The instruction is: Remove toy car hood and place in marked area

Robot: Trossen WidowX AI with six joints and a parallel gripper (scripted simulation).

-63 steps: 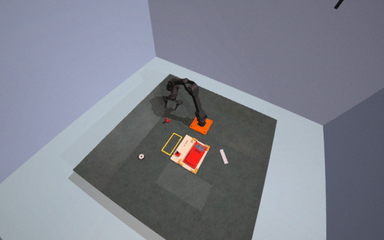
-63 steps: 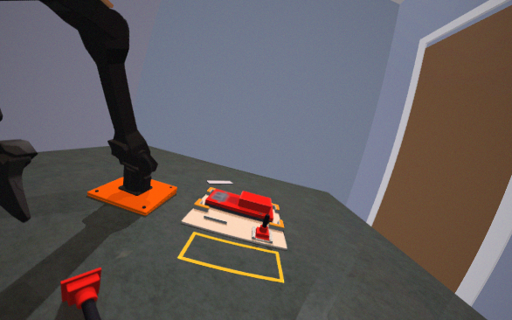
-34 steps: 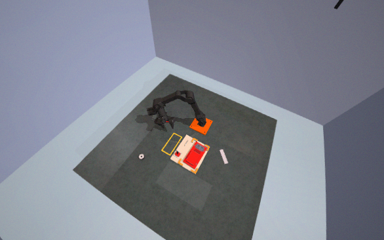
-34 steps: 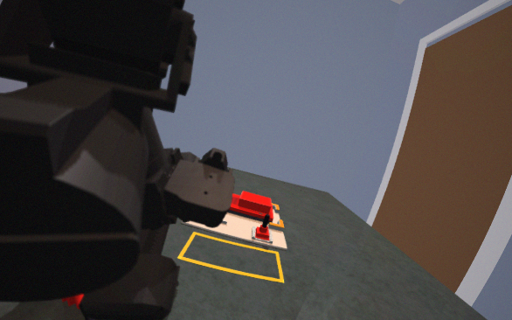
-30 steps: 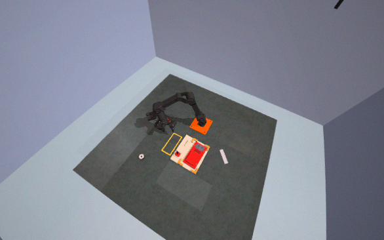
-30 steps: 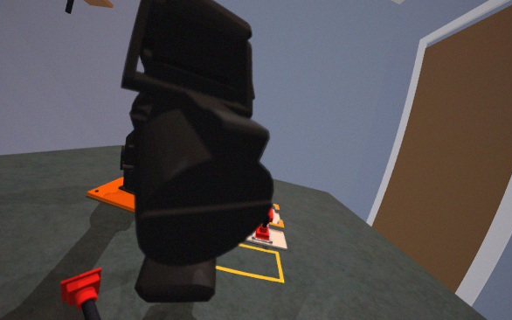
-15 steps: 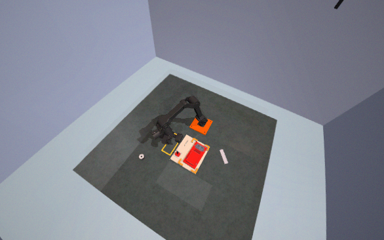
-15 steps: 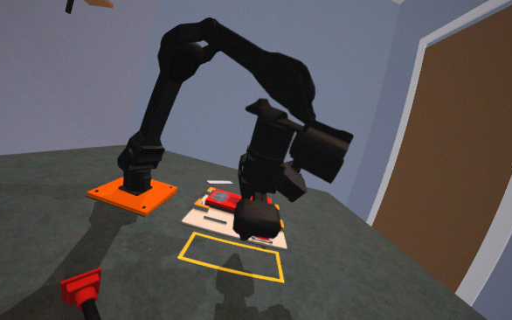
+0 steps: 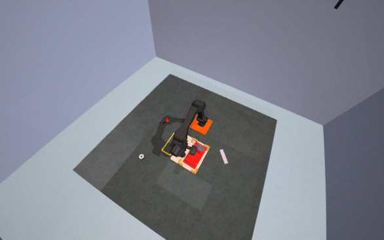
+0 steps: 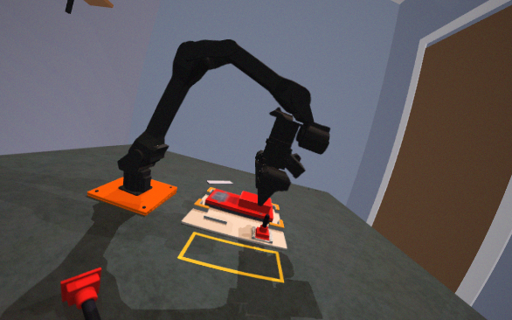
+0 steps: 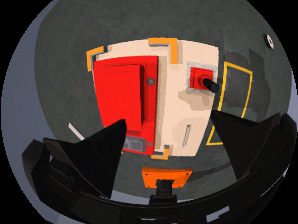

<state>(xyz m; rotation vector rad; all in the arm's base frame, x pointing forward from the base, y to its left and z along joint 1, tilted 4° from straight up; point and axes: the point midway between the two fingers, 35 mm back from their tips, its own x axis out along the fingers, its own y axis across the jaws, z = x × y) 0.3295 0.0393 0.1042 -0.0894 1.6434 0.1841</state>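
Now: the hood 7 cm to the left of my gripper tip and 4 cm below it. The rest, counted from my gripper tip: white wheel: 26 cm to the right, 21 cm ahead, 7 cm below; then white strip: 27 cm to the left, 17 cm behind, 8 cm below.
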